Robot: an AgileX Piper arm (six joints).
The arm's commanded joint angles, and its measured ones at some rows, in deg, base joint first. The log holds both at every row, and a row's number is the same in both.
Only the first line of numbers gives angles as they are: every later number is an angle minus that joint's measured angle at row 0.
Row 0, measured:
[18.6, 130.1, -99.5, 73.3, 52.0, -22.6]
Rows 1 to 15, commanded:
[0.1, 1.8, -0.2, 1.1, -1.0, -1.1]
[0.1, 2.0, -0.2, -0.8, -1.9, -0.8]
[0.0, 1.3, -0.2, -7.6, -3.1, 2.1]
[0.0, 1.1, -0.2, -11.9, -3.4, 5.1]
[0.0, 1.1, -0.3, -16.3, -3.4, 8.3]
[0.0, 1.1, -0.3, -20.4, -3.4, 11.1]
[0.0, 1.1, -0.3, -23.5, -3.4, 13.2]
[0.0, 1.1, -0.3, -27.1, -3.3, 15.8]
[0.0, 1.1, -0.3, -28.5, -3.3, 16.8]
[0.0, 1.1, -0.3, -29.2, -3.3, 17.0]
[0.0, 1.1, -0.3, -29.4, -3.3, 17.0]
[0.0, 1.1, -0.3, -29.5, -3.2, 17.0]
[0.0, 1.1, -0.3, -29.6, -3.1, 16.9]
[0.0, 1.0, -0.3, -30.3, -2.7, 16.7]
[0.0, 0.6, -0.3, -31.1, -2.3, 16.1]
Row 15, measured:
[0.0, 1.7, 0.0, -29.8, -3.2, 16.7]
